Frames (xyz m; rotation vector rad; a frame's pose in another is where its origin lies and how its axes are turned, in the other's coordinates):
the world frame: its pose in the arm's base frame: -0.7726 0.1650 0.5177 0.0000 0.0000 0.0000
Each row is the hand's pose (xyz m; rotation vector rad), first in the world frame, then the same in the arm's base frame.
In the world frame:
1: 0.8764 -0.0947 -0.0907 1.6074 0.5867 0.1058
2: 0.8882 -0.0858 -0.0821 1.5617 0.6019 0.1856
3: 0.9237 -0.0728 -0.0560 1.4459 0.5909 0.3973
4: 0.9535 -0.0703 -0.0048 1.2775 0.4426 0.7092
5: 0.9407 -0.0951 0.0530 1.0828 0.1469 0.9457
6: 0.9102 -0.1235 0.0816 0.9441 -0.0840 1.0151
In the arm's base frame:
1: 0.1038 0.0703 0.4270 1.6074 0.5867 0.1058
2: 0.1156 0.0792 0.4356 1.5617 0.6019 0.1856
3: 0.1511 0.0922 0.4617 1.4459 0.5909 0.3973
4: 0.1809 0.0947 0.5129 1.2775 0.4426 0.7092
5: 0.1681 0.0699 0.5707 1.0828 0.1469 0.9457
6: 0.1376 0.0415 0.5993 0.9441 -0.0840 1.0151

